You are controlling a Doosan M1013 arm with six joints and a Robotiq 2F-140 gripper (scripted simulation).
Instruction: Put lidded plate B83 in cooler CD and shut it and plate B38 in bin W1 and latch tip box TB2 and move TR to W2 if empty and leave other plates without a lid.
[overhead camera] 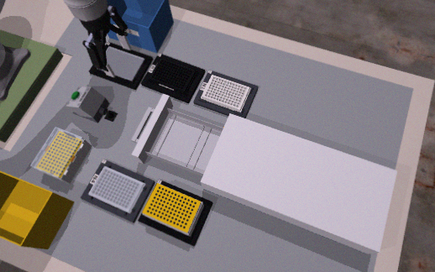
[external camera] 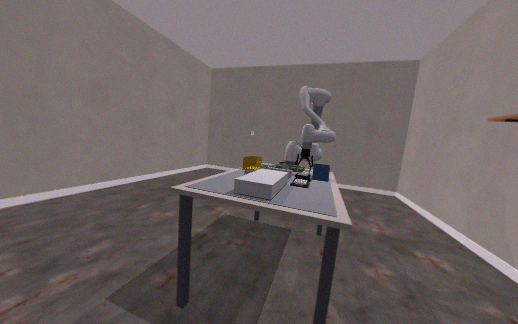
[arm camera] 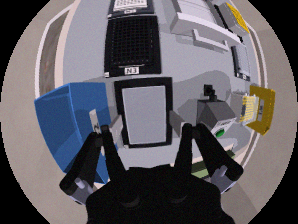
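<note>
The flat grey lid lies 3 cm below my hand. From my hand the other things lie so: done key: 6 cm behind, 16 cm to the right, 2 cm above; black lid park nest: 4 cm below; blue bin W2: 2 cm ahead, 15 cm to the left, 1 cm below.
</note>
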